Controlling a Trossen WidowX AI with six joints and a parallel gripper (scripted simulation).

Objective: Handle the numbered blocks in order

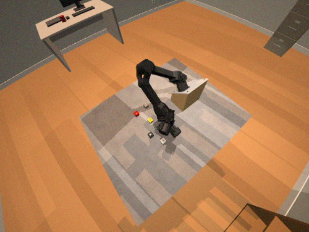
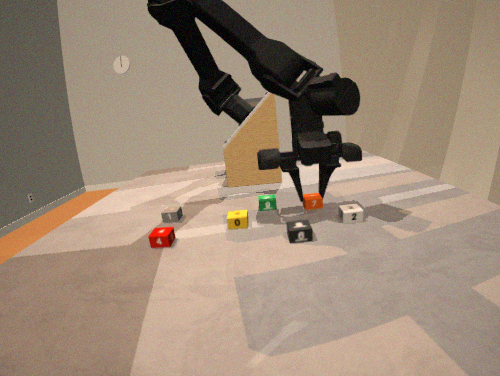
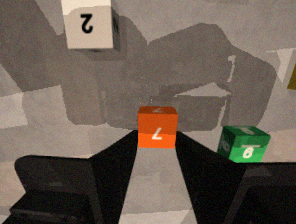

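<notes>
The orange block is 10 mm ahead of my gripper tip. The rest, counted from my gripper tip: white block: 90 mm ahead, 50 mm to the left; black block: 130 mm ahead, 50 mm to the right; green block: 10 mm behind, 80 mm to the right.
</notes>
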